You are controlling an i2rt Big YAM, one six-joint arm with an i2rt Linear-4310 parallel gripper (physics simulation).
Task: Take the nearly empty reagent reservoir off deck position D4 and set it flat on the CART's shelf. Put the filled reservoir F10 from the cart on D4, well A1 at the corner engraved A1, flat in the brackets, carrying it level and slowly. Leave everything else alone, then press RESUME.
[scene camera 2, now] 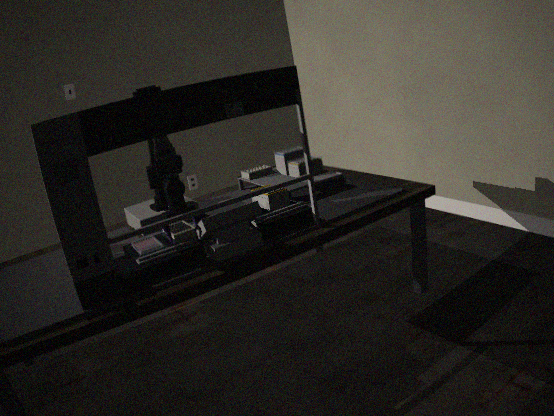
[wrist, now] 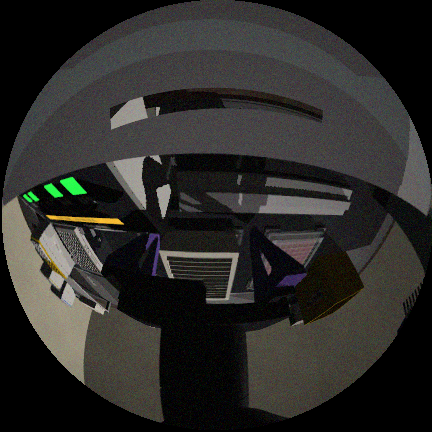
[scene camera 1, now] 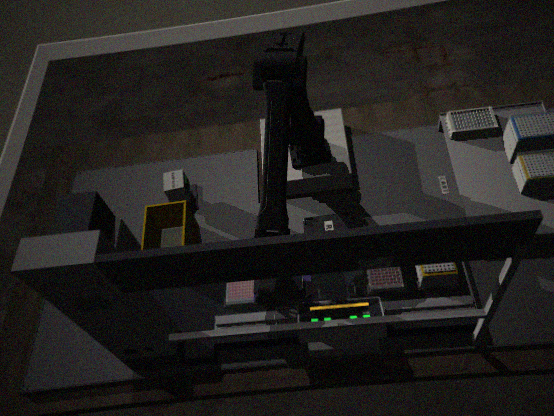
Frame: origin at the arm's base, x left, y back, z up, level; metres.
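Where they show: gripper, between the fingertips: (scene camera 2: 185, 238) (wrist: 205, 227) (scene camera 1: 286, 302); arm's base, origin of its link: (scene camera 1: 310, 154).
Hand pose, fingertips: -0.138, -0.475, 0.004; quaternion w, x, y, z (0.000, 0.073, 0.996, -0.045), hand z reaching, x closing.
Each offset is from my fingertips to the top centre of the thing, as dx, dy, dz.
In the wrist view, a pale-rimmed, ribbed reservoir {+0.015, +0.077, +0.019} (wrist: 200, 255) lies level between and below the fingers. My gripper (wrist: 205, 227) is open and empty, with purple finger pads on either side of the reservoir; contact cannot be judged. In scene camera 1, the overhead beam (scene camera 1: 320, 250) largely hides the gripper and reservoir. A raised pale shelf (scene camera 1: 470, 170) stands at the right, but I cannot confirm that it is the cart. A dark box with a white R label {+0.150, +0.228, -0.050} (scene camera 1: 328, 225) stands behind the beam. The F10, D4 and A1 markings are not readable.
Pink plates (scene camera 1: 240, 291) (scene camera 1: 385, 277) {-0.109, +0.089, +0.002} (wrist: 302, 244) flank the working area. A yellow-edged rack (scene camera 1: 437, 270) stands at the right. A yellow-rimmed bin {-0.299, +0.254, +0.071} (scene camera 1: 165, 204) (wrist: 332, 290) and a white box {-0.281, +0.440, +0.040} (scene camera 1: 174, 180) are at the left. A panel shows green lights and an orange bar (scene camera 1: 339, 306) (wrist: 85, 220).
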